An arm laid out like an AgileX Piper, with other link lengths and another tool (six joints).
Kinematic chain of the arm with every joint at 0, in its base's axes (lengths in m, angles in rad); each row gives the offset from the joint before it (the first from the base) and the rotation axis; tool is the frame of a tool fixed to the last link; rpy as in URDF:
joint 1: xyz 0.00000 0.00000 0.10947 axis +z
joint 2: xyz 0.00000 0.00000 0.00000 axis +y
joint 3: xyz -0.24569 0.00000 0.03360 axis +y
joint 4: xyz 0.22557 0.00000 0.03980 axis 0.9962 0 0.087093
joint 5: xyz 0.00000 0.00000 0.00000 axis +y
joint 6: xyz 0.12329 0.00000 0.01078 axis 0.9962 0 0.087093
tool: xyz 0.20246 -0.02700 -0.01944 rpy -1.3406 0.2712 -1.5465
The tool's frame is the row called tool.
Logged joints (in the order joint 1, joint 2, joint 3, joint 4, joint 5, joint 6), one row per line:
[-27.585, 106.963, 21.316, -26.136, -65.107, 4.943]
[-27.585, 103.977, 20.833, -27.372, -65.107, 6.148]
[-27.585, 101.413, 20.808, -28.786, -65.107, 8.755]
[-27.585, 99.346, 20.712, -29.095, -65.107, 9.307]
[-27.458, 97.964, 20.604, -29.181, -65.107, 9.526]
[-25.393, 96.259, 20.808, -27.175, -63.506, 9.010]
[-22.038, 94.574, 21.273, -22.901, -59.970, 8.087]
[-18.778, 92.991, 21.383, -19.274, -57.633, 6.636]
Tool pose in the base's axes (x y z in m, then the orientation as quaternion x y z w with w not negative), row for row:
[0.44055, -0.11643, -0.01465, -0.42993, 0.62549, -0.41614, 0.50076]
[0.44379, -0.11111, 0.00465, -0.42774, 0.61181, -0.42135, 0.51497]
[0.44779, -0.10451, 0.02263, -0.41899, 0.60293, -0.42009, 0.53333]
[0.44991, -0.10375, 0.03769, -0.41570, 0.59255, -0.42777, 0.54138]
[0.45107, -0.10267, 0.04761, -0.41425, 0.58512, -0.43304, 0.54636]
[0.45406, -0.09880, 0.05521, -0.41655, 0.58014, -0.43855, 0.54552]
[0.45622, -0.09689, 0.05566, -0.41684, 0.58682, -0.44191, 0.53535]
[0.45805, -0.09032, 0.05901, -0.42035, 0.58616, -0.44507, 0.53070]
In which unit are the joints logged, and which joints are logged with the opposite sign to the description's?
The joints are logged in degrees. Opposite sign: joint 3.
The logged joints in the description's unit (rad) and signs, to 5 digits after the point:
[-0.48145, 1.86686, -0.37203, -0.45616, -1.13633, 0.08627]
[-0.48145, 1.81474, -0.36360, -0.47773, -1.13633, 0.10730]
[-0.48145, 1.76999, -0.36317, -0.50241, -1.13633, 0.15280]
[-0.48145, 1.73391, -0.36149, -0.50780, -1.13633, 0.16244]
[-0.47923, 1.70979, -0.35961, -0.50930, -1.13633, 0.16626]
[-0.44319, 1.68004, -0.36317, -0.47429, -1.10839, 0.15725]
[-0.38464, 1.65063, -0.37128, -0.39970, -1.04667, 0.14114]
[-0.32774, 1.62300, -0.37320, -0.33639, -1.00589, 0.11582]

